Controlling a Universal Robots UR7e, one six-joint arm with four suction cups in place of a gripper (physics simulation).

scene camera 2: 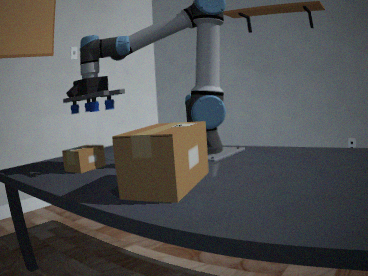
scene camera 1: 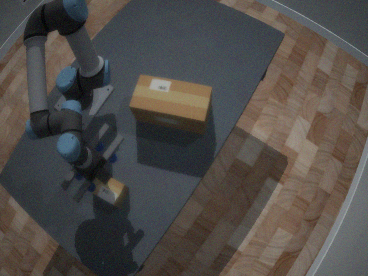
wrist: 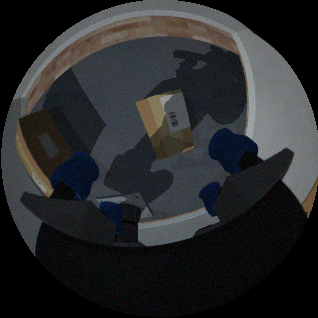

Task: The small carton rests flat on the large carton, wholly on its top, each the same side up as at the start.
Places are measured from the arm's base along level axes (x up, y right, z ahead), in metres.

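Where they show: hand at its tool point: (scene camera 2: 91,111) (wrist: 157,184); arm's base at its link origin: (scene camera 1: 80,97) (wrist: 127,210).
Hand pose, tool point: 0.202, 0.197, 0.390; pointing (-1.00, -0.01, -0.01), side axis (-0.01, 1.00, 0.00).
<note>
Things, the pixels of their top centre, and the offset from my tool point, as dx, dy, dz. Level surfaces: height alone.
- small carton at its top centre: (wrist: 168,126) (scene camera 2: 82,147) (scene camera 1: 104,187) -0.132, +0.044, +0.029
- large carton at its top centre: (scene camera 2: 163,127) (scene camera 1: 170,95) (wrist: 30,167) -0.057, -0.398, +0.041
- dark table at its surface level: dx -0.211
The small carton (scene camera 1: 112,192) (scene camera 2: 84,160) (wrist: 161,122) sits flat on the table, with a white barcode label on its top. The large carton (scene camera 1: 172,102) (scene camera 2: 147,167) (wrist: 41,135) stands on the table apart from it, with tape along its top and a label. My gripper (scene camera 1: 95,167) (scene camera 2: 92,106) (wrist: 157,185) has four blue suction cups pointing down and is open, with no carton on them. In scene camera 2 it hangs well above the small carton, with a gap between. In scene camera 1 it overlaps one edge of the small carton.
The dark table (scene camera 1: 225,50) (scene camera 2: 300,200) carries both cartons and the arm's base plate (scene camera 1: 102,97) (scene camera 2: 230,152) (wrist: 142,200), which lies behind the large carton in scene camera 2. A wall shelf (scene camera 2: 280,10) is at the back.
</note>
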